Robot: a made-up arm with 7 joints. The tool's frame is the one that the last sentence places.
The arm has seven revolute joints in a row. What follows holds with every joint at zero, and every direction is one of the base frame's. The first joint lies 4 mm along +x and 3 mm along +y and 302 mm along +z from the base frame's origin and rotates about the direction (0, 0.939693, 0.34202), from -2.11 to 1.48 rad. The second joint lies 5 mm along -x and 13 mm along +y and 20 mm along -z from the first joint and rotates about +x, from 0.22 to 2.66 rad. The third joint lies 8 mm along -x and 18 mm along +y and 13 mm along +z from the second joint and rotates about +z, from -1.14 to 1.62 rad. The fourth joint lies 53 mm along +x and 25 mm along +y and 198 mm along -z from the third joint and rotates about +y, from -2.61 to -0.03 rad. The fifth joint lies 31 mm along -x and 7 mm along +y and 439 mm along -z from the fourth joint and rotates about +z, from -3.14 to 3.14 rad. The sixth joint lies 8 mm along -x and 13 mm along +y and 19 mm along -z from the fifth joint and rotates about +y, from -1.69 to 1.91 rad. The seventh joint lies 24 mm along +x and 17 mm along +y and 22 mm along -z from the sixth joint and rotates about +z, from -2.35 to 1.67 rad. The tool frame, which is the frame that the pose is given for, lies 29 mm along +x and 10 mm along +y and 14 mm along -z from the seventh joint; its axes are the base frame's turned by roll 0.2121, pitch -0.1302 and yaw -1.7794 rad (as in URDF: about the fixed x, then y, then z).
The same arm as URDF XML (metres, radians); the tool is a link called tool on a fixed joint. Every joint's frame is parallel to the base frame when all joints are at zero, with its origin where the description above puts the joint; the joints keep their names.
<robot name="arm">
  <joint name="tool_joint" type="fixed">
    <parent link="link7"/>
    <child link="tool"/>
    <origin xyz="0.029 0.01 -0.014" rpy="0.2121 -0.1302 -1.7794"/>
  </joint>
  <joint name="joint 7" type="revolute">
    <parent link="link6"/>
    <child link="link7"/>
    <origin xyz="0.024 0.017 -0.022" rpy="0 0 0"/>
    <axis xyz="0 0 1"/>
    <limit lower="-2.35" upper="1.67"/>
  </joint>
  <joint name="joint 6" type="revolute">
    <parent link="link5"/>
    <child link="link6"/>
    <origin xyz="-0.008 0.013 -0.019" rpy="0 0 0"/>
    <axis xyz="0 1 0"/>
    <limit lower="-1.69" upper="1.91"/>
  </joint>
  <joint name="joint 5" type="revolute">
    <parent link="link4"/>
    <child link="link5"/>
    <origin xyz="-0.031 0.007 -0.439" rpy="0 0 0"/>
    <axis xyz="0 0 1"/>
    <limit lower="-3.14" upper="3.14"/>
  </joint>
  <joint name="joint 4" type="revolute">
    <parent link="link3"/>
    <child link="link4"/>
    <origin xyz="0.053 0.025 -0.198" rpy="0 0 0"/>
    <axis xyz="0 1 0"/>
    <limit lower="-2.61" upper="-0.03"/>
  </joint>
  <joint name="joint 3" type="revolute">
    <parent link="link2"/>
    <child link="link3"/>
    <origin xyz="-0.008 0.018 0.013" rpy="0 0 0"/>
    <axis xyz="0 0 1"/>
    <limit lower="-1.14" upper="1.62"/>
  </joint>
  <joint name="joint 2" type="revolute">
    <parent link="link1"/>
    <child link="link2"/>
    <origin xyz="-0.005 0.013 -0.02" rpy="0 0 0"/>
    <axis xyz="1 0 0"/>
    <limit lower="0.22" upper="2.66"/>
  </joint>
  <joint name="joint 1" type="revolute">
    <parent link="base_link"/>
    <child link="link1"/>
    <origin xyz="0.004 0.003 0.302" rpy="0 0 0"/>
    <axis xyz="0 0.9397 0.342"/>
    <limit lower="-2.11" upper="1.48"/>
  </joint>
  <link name="base_link"/>
  <link name="link1"/>
  <link name="link2"/>
  <link name="link3"/>
  <link name="link4"/>
  <link name="link5"/>
  <link name="link6"/>
  <link name="link7"/>
  <link name="tool"/>
</robot>

